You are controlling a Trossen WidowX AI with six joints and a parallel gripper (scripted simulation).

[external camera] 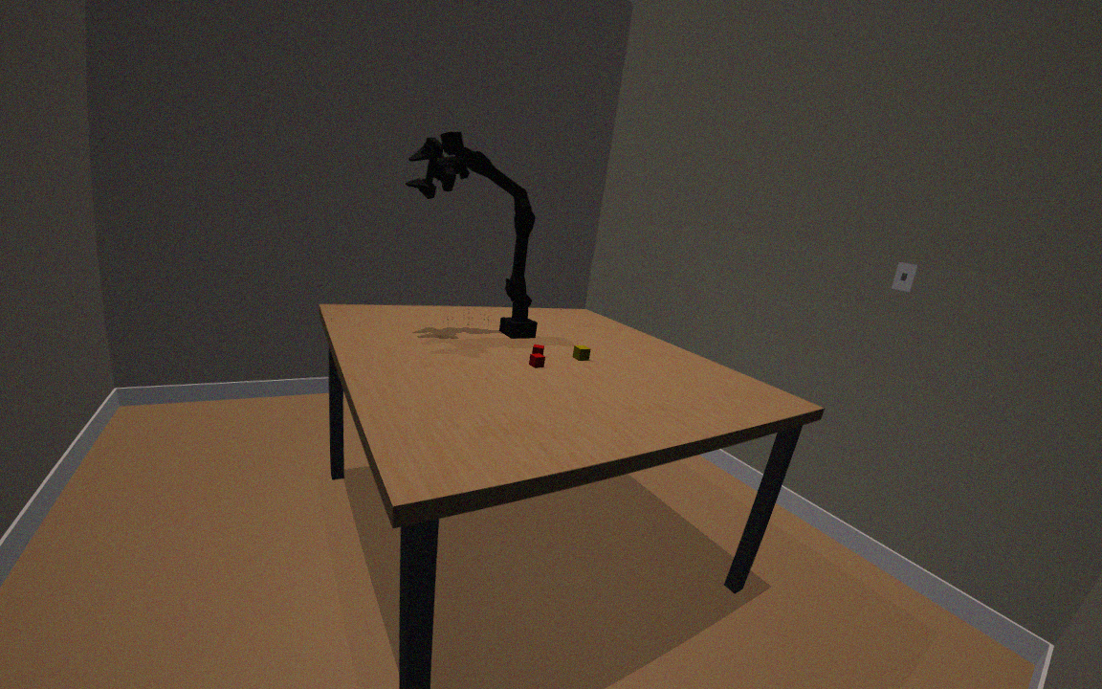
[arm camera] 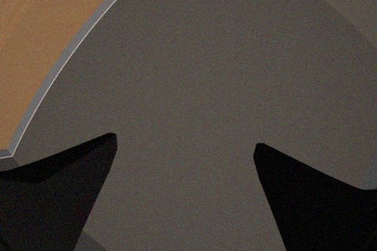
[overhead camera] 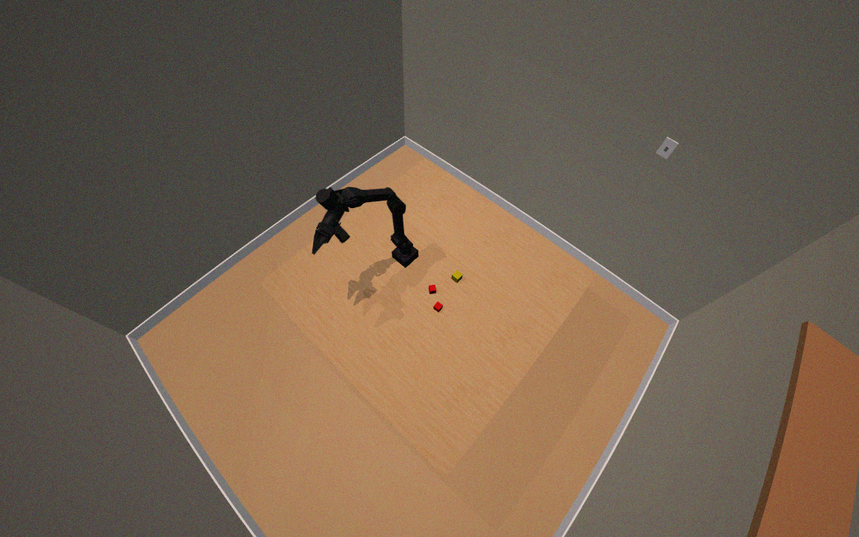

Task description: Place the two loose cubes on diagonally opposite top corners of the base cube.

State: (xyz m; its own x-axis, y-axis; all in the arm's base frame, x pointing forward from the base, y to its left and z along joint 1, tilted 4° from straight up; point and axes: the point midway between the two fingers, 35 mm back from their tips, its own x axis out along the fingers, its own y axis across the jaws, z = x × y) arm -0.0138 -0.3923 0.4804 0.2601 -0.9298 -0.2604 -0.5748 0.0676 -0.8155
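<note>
The yellow cube lies 520 mm to the left of my gripper tip, 490 mm below it and 320 mm ahead of it.
</note>
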